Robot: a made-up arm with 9 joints. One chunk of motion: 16 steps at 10 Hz.
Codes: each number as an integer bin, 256 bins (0 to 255) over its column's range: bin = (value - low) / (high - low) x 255, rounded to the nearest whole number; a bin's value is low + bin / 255 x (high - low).
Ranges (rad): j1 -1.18..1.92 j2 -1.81..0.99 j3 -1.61..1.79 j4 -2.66..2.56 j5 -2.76..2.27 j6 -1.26..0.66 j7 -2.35..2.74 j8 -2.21..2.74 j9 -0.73..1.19
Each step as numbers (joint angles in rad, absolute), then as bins.
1 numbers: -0.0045 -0.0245 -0.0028 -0.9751 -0.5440 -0.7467 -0.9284 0.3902 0.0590
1 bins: 97 163 121 82 112 68 71 134 105
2 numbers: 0.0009 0.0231 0.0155 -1.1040 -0.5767 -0.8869 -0.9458 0.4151 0.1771
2 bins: 97 167 122 76 111 50 70 135 120
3 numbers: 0.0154 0.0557 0.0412 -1.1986 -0.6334 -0.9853 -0.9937 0.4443 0.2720
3 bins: 98 170 124 71 108 36 68 137 133
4 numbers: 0.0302 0.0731 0.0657 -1.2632 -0.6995 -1.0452 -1.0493 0.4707 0.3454
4 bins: 100 171 126 68 104 29 65 138 143
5 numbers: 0.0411 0.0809 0.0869 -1.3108 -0.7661 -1.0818 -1.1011 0.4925 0.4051
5 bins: 100 172 127 66 101 24 63 139 151
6 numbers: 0.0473 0.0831 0.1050 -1.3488 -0.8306 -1.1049 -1.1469 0.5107 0.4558
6 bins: 101 172 129 64 98 21 60 140 157
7 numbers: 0.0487 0.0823 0.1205 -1.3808 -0.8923 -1.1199 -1.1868 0.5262 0.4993
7 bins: 101 172 130 62 95 19 58 141 163
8 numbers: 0.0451 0.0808 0.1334 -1.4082 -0.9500 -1.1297 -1.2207 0.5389 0.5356
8 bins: 101 172 131 61 92 17 57 142 168
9 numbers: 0.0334 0.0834 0.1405 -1.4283 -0.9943 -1.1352 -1.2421 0.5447 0.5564
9 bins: 100 172 131 60 90 17 56 142 171
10 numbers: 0.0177 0.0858 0.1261 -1.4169 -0.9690 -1.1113 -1.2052 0.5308 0.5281
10 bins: 99 173 130 61 91 20 57 141 167
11 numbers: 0.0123 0.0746 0.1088 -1.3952 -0.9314 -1.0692 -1.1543 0.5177 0.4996
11 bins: 98 172 129 62 93 25 60 141 163
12 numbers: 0.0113 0.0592 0.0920 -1.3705 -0.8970 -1.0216 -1.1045 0.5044 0.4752
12 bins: 98 170 128 63 94 32 62 140 160
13 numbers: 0.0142 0.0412 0.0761 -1.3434 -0.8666 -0.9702 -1.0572 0.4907 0.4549
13 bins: 98 169 126 64 96 38 65 139 157
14 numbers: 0.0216 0.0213 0.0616 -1.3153 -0.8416 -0.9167 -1.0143 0.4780 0.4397
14 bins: 99 167 125 66 97 46 67 138 155
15 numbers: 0.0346 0.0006 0.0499 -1.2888 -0.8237 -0.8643 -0.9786 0.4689 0.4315
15 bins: 100 165 124 67 98 53 69 138 154
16 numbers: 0.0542 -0.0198 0.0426 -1.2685 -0.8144 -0.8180 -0.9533 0.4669 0.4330
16 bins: 102 163 124 68 99 59 70 138 154
